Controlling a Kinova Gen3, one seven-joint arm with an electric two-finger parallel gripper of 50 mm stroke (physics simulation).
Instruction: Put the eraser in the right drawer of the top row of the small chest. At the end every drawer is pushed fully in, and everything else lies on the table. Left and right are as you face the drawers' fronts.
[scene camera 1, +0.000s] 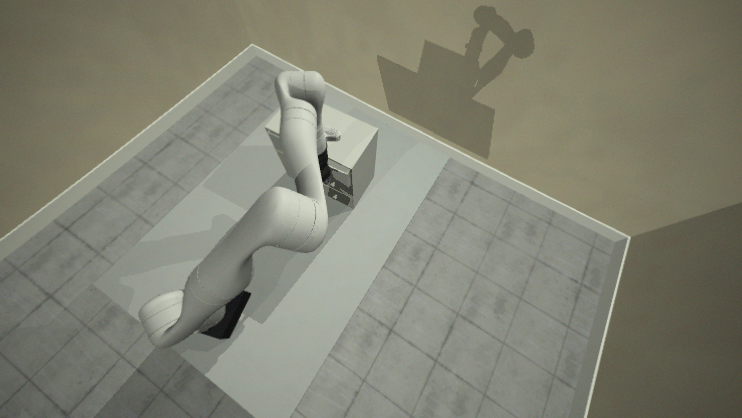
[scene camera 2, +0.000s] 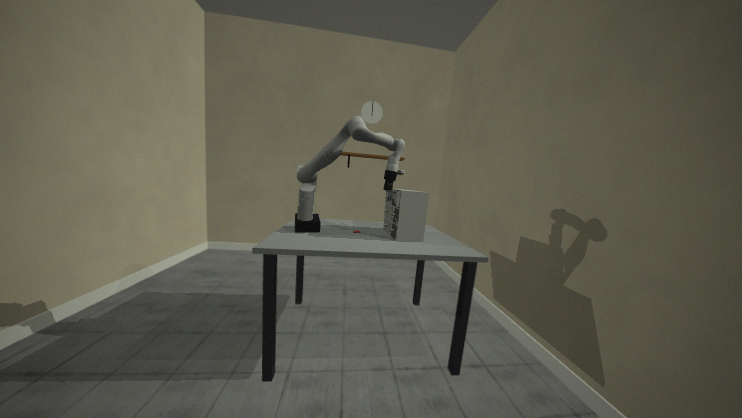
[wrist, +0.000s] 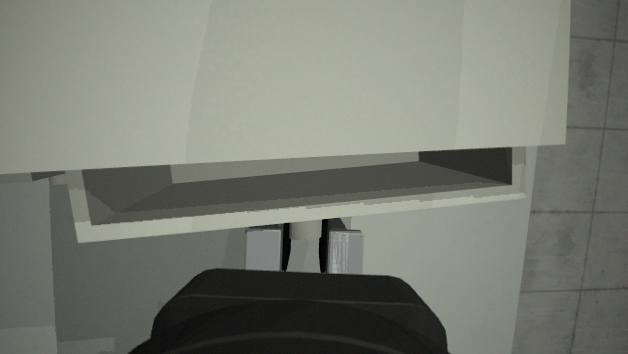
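Pixels of known places: gripper, fingertip midpoint: (scene camera 1: 325, 180) (scene camera 2: 389, 201) (wrist: 305, 231); arm's base, origin of the base link: (scene camera 2: 305, 218).
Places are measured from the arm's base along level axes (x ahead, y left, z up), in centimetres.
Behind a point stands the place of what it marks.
The small white chest (scene camera 1: 366, 155) {x 66.5, y -19.0, z 18.2 cm} (scene camera 2: 412, 215) {x 65.4, y -19.1, z 8.7 cm} (wrist: 325, 75) {x 58.8, y -11.8, z 23.2 cm} stands at the far end of the table from the arm's base. Its top right drawer (scene camera 1: 341, 177) {x 54.7, y -16.5, z 18.8 cm} (wrist: 200, 223) {x 54.4, y -7.9, z 22.2 cm} is partly open, with a narrow strip of its inside showing in the wrist view. My gripper (scene camera 2: 388, 189) {x 52.1, y -11.6, z 15.9 cm} (wrist: 305, 231) {x 52.1, y -11.6, z 15.9 cm} is shut on this drawer's round knob (wrist: 305, 230) {x 53.0, y -11.4, z 18.7 cm}, in front of the drawer's front panel. The eraser does not show in the wrist view; the chest's top and the drawer's front wall hide much of the drawer's floor. The other drawers' fronts are mostly hidden or too small to judge.
A small red thing (scene camera 2: 356, 231) {x 33.9, y -1.7, z -7.0 cm} lies on the table (scene camera 2: 332, 244) {x 18.7, y -29.3, z -7.8 cm} between the arm's black base (scene camera 2: 307, 223) {x 2.4, y -6.3, z -2.1 cm} and the chest. The arm reaches over the table, and its wrist hangs above the chest's front edge.
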